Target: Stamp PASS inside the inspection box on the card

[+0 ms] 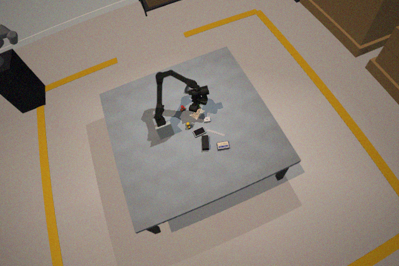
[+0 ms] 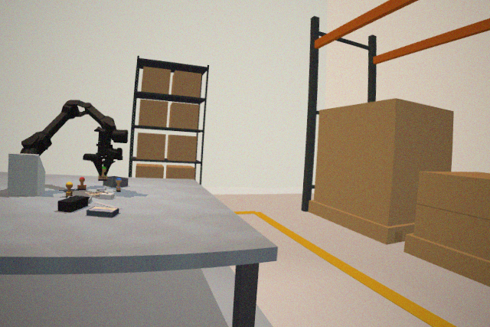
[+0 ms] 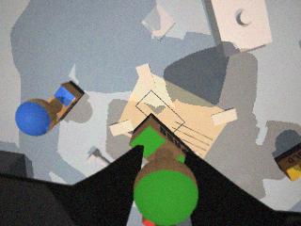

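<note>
The card lies 9 cm below my gripper tip and 1 cm behind it. Round my gripper tip: red stamp: 11 cm behind, 7 cm to the left, 6 cm below; blue-knobbed stamp: 8 cm to the left, 6 cm below, 6 cm ahead; green-knobbed stamp: right at my gripper tip.
</note>
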